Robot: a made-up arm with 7 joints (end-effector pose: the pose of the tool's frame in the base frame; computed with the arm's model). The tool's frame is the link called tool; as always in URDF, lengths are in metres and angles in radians.
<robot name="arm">
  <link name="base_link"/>
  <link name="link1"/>
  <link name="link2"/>
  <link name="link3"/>
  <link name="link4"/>
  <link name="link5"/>
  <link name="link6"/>
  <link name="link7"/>
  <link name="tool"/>
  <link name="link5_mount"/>
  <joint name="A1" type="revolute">
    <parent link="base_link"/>
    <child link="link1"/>
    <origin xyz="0 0 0.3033"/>
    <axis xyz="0 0 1"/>
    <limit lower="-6.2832" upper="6.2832" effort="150" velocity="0.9"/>
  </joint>
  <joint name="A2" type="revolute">
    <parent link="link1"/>
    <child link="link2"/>
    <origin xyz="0 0 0" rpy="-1.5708 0 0"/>
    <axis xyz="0 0 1"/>
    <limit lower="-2.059" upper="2.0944" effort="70" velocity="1.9"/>
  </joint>
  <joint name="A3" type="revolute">
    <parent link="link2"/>
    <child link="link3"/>
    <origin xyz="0 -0.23 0" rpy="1.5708 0 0"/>
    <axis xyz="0 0 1"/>
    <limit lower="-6.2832" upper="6.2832" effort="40" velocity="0.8"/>
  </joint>
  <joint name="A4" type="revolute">
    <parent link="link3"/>
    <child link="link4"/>
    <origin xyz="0.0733 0 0" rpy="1.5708 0 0"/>
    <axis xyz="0 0 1"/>
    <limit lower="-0.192" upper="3.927" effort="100" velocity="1.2"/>
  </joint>
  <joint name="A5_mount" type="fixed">
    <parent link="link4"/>
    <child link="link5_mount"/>
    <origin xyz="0.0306 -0.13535 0"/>
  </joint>
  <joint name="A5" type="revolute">
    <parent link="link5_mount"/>
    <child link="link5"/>
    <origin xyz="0.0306 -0.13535 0" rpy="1.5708 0 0"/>
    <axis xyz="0 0 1"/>
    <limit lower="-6.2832" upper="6.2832" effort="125" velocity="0.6"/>
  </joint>
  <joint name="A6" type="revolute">
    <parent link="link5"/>
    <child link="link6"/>
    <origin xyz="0 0 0" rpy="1.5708 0 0"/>
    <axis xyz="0 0 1"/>
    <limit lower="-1.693" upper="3.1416" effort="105" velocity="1.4"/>
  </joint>
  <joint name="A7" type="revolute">
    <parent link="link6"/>
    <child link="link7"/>
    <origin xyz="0.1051 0.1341 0" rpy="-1.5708 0 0"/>
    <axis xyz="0 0 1"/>
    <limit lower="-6.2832" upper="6.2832" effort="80" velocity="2.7"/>
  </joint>
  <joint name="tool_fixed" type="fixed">
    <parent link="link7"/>
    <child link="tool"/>
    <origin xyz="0 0 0"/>
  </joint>
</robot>
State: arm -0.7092 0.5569 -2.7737 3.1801 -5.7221 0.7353 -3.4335
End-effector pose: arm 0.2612 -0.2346 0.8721 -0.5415 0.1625 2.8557
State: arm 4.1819 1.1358 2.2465 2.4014 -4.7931 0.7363 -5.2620
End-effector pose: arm -0.0151 -0.5135 0.7479 0.0957 -0.0319 -0.1854
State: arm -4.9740 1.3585 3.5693 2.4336 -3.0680 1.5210 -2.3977
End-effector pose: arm 0.2167 0.5572 0.6011 2.0793 0.2637 -2.8298
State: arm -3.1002 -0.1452 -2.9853 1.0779 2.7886 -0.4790 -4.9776
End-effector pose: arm 0.3337 0.0129 0.2486 2.7910 0.3612 2.2386
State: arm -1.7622 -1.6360 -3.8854 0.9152 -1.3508 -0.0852 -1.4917
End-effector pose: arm 0.2162 -0.0099 -0.0997 -2.2542 -0.2858 -2.4576
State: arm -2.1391 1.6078 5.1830 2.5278 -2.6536 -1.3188 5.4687
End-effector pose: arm -0.3471 -0.1870 0.1107 -2.7133 -0.5498 1.3276
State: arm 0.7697 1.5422 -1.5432 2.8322 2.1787 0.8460 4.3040
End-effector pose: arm 0.5737 0.3736 0.2937 2.2425 -0.3404 2.3591
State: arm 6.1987 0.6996 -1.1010 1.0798 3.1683 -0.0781 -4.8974
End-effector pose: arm 0.1066 -0.3631 0.1824 2.6061 0.6977 0.6691
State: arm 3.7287 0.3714 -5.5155 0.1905 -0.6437 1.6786 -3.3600
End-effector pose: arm -0.0560 -0.0357 0.1330 1.5334 -1.0998 -2.6893
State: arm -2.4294 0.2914 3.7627 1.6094 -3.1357 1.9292 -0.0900
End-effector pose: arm -0.0195 0.2793 0.8400 -0.1355 -0.6414 1.3233
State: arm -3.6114 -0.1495 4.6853 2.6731 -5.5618 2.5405 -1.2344
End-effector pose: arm 0.0676 0.2231 0.7123 2.9710 -0.5067 2.9802
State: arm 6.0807 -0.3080 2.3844 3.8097 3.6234 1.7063 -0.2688
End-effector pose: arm 0.0985 -0.1786 0.7561 -2.7941 -1.1426 -0.6709
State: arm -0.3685 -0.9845 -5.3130 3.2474 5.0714 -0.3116 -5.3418
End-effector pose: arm -0.5264 0.2165 0.4991 1.2230 0.8600 -2.1981
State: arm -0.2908 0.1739 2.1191 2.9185 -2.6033 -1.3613 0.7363
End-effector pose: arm -0.0534 0.1382 0.7309 1.3609 0.6264 -2.4908
